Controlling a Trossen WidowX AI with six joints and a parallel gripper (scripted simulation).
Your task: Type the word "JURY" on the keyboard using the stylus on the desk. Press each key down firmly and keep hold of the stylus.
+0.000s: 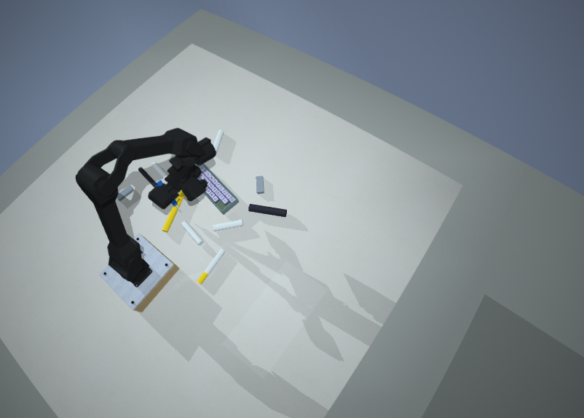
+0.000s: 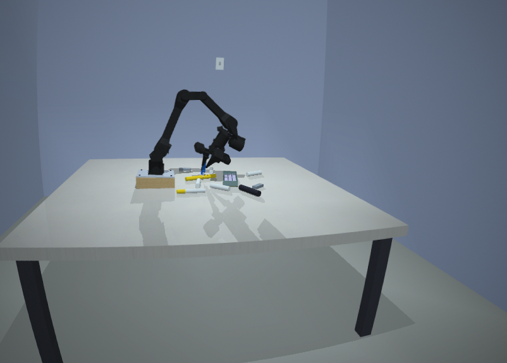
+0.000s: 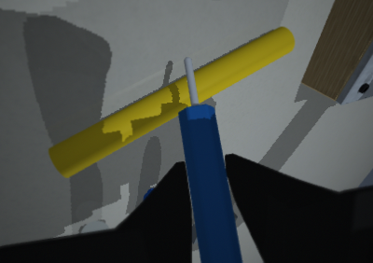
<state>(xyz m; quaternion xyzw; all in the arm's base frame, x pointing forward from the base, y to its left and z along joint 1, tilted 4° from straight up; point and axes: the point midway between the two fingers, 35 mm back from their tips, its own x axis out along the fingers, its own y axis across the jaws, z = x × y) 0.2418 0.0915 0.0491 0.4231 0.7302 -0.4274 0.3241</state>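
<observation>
Right now my gripper tip is 5 cm above the yellow stick, 2 cm past it and 1 cm to the left of it. Round my gripper tip: blue stylus: 1 cm to the right, 1 cm below; then black-and-blue pen: 12 cm to the left, 5 cm below; then yellow-and-white marker: 25 cm to the right, 8 cm behind, 5 cm below.
</observation>
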